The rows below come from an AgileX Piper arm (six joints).
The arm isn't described. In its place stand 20 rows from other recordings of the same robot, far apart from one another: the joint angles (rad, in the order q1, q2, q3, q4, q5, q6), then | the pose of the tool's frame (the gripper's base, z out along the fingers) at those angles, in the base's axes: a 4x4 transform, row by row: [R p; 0 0 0 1], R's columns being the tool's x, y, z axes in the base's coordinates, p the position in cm.
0.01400, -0.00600, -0.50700, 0.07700, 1.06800, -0.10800 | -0.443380, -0.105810, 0.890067, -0.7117; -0.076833, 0.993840, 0.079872, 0.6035; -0.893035, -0.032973, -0.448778, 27.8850; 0, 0, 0, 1
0.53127, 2.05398, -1.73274, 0.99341, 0.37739, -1.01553 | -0.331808, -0.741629, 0.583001, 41.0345; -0.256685, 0.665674, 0.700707, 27.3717; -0.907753, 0.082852, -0.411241, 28.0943; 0, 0, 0, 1
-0.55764, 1.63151, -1.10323, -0.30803, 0.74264, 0.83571 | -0.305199, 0.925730, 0.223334, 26.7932; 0.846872, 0.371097, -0.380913, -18.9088; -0.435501, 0.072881, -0.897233, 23.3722; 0, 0, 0, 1
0.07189, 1.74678, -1.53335, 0.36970, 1.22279, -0.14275 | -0.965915, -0.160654, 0.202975, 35.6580; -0.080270, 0.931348, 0.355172, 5.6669; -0.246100, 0.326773, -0.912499, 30.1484; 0, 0, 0, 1
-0.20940, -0.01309, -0.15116, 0.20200, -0.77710, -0.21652 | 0.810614, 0.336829, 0.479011, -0.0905; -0.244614, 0.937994, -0.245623, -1.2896; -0.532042, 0.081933, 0.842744, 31.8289; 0, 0, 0, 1
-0.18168, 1.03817, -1.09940, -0.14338, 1.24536, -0.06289 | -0.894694, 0.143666, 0.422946, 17.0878; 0.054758, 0.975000, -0.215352, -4.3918; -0.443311, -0.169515, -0.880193, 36.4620; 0, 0, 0, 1
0.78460, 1.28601, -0.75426, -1.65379, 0.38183, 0.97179 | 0.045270, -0.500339, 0.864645, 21.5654; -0.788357, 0.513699, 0.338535, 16.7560; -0.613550, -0.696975, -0.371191, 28.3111; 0, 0, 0, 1
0.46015, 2.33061, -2.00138, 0.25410, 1.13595, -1.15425 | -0.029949, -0.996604, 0.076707, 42.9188; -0.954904, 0.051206, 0.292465, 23.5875; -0.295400, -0.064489, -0.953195, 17.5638; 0, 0, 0, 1
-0.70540, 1.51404, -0.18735, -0.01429, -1.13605, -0.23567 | -0.229168, 0.601090, 0.765619, 16.4755; -0.119188, 0.763305, -0.634949, -13.8750; -0.966062, -0.236763, -0.103282, 16.7777; 0, 0, 0, 1
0.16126, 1.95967, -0.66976, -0.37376, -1.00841, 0.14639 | -0.194921, -0.462230, 0.865072, 32.8977; -0.089259, 0.886689, 0.453668, 8.1993; -0.976749, 0.011214, -0.214093, 12.4150; 0, 0, 0, 1
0.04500, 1.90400, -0.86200, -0.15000, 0.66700, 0.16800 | -0.999155, 0.000753, -0.041104, 28.7643; 0.004633, 0.995524, -0.094392, 0.4531; 0.040848, -0.094502, -0.994686, 9.4764; 0, 0, 0, 1
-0.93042, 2.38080, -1.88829, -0.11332, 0.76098, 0.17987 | -0.466171, 0.867482, 0.173667, 29.6788; 0.788285, 0.496401, -0.363584, -41.0182; -0.401610, -0.032593, -0.915231, 12.7792; 0, 0, 0, 1
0.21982, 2.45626, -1.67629, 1.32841, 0.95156, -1.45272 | -0.645635, -0.750390, 0.141669, 45.2129; -0.320468, 0.434632, 0.841662, 17.4730; -0.693149, 0.498006, -0.521090, 8.1195; 0, 0, 0, 1
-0.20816, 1.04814, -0.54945, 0.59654, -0.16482, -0.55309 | -0.254401, 0.302233, 0.918659, 21.1871; 0.091508, 0.953174, -0.288247, -5.3324; -0.962760, 0.010734, -0.270145, 28.2250; 0, 0, 0, 1
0.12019, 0.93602, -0.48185, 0.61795, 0.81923, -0.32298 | -0.909487, -0.189841, 0.369856, 13.8468; 0.007435, 0.882080, 0.471040, 5.5523; -0.415665, 0.431155, -0.800829, 23.0970; 0, 0, 0, 1
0.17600, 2.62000, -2.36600, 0.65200, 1.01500, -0.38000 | -0.866802, -0.389277, 0.311637, 53.5414; -0.151638, 0.801135, 0.578955, 14.2860; -0.475037, 0.454583, -0.753455, 14.1713; 0, 0, 0, 1
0.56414, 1.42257, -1.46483, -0.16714, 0.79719, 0.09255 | -0.507236, -0.464197, 0.726107, 27.0831; -0.350071, 0.880879, 0.318593, 15.8547; -0.787503, -0.092587, -0.609316, 40.6733; 0, 0, 0, 1
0.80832, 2.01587, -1.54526, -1.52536, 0.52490, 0.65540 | 0.055726, -0.409843, 0.910452, 35.7205; -0.893834, 0.385863, 0.228407, 30.8014; -0.444921, -0.826522, -0.344829, 25.6472; 0, 0, 0, 1
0.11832, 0.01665, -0.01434, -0.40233, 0.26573, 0.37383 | -0.158406, -0.019123, 0.987189, 5.6333; -0.034643, 0.999304, 0.013798, -0.2727; -0.986766, -0.032013, -0.158958, 19.5014; 0, 0, 0, 1
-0.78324, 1.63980, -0.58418, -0.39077, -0.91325, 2.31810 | 0.435312, -0.162828, 0.885432, 23.5188; 0.746940, -0.483717, -0.456178, -19.5460; 0.502577, 0.859945, -0.088945, 19.9814; 0, 0, 0, 1
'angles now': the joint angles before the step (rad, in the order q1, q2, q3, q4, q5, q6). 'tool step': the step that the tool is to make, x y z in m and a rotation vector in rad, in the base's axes. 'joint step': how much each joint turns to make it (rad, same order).
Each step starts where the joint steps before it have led.
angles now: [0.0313, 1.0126, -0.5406, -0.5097, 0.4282, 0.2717]
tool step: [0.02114, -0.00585, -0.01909, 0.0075, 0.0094, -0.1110]
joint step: [-0.0001, 0.1349, 0.0000, -0.3016, -0.0407, 0.3883]
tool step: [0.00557, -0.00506, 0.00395, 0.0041, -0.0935, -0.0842]
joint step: [0.0001, 0.0129, 0.0000, -0.2751, -0.0033, 0.3433]
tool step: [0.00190, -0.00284, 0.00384, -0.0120, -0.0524, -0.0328]
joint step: [0.0000, 0.0000, 0.0000, -0.1455, 0.0114, 0.1625]
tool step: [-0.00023, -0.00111, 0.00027, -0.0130, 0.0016, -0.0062]
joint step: [-0.0001, 0.0003, 0.0000, -0.0132, 0.0118, 0.0056]
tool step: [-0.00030, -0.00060, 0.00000, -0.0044, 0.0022, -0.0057]
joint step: [0.0001, 0.0000, 0.0000, -0.0009, 0.0076, 0.0001]
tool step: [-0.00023, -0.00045, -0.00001, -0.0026, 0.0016, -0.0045]
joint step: [-0.0001, 0.0000, 0.0000, 0.0001, 0.0054, 0.0000]
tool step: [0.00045, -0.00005, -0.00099, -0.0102, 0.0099, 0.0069]
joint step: [0.0000, 0.0045, 0.0000, 0.0008, 0.0010, -0.0140]
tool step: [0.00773, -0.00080, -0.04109, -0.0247, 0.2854, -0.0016]
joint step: [0.0001, 0.1611, -0.0045, 0.2205, 0.0646, -0.2581]
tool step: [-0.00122, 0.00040, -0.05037, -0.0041, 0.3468, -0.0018]
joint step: [0.0000, 0.2032, -0.0022, 0.2088, 0.0860, -0.2344]
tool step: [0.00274, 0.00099, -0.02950, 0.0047, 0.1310, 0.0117]
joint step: [0.0000, 0.1349, -0.0060, 0.0127, -0.0087, -0.0205]
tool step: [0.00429, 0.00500, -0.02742, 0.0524, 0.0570, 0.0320]
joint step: [0.0000, 0.1174, -0.0036, 0.0000, -0.0858, -0.0032]
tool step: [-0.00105, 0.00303, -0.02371, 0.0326, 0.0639, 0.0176]
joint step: [0.0000, 0.1001, -0.0005, -0.0028, -0.0534, -0.0007]
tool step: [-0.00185, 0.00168, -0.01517, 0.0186, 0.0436, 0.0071]
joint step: [0.0000, 0.0652, -0.0020, -0.0007, -0.0293, -0.0002]
